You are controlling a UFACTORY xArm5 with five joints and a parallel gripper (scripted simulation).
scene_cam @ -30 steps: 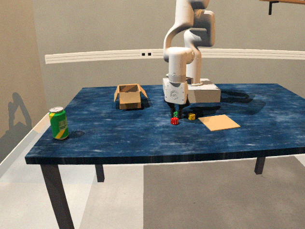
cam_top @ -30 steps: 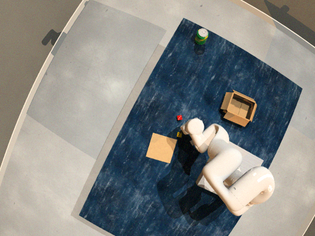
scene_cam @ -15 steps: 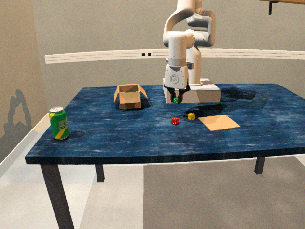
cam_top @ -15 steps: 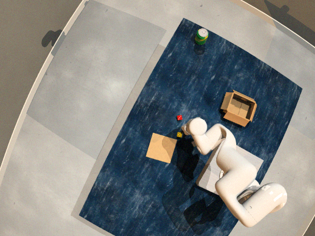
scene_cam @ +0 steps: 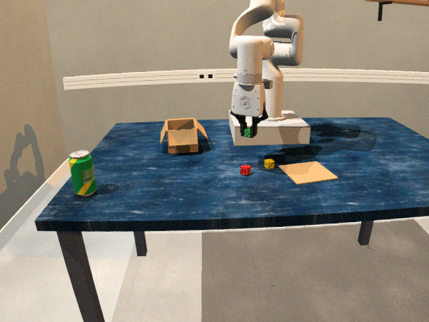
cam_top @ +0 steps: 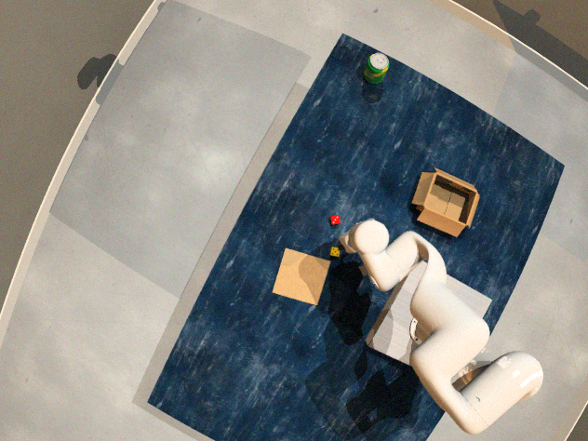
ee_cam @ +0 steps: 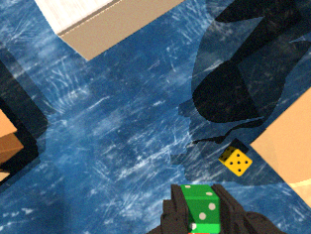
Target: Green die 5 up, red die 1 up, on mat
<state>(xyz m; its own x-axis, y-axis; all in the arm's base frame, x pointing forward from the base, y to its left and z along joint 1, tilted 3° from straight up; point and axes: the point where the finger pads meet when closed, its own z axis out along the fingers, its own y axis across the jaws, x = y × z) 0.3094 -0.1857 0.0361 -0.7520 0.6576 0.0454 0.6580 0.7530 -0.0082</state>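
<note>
Right now the yellow die is 4 cm ahead of my hand, 6 cm to the left of it and 11 cm below it. Also, from my hand: red die 7 cm ahead, 3 cm to the right, 11 cm below; mat 11 cm ahead, 17 cm to the left, 12 cm below; green die 1 cm below.
</note>
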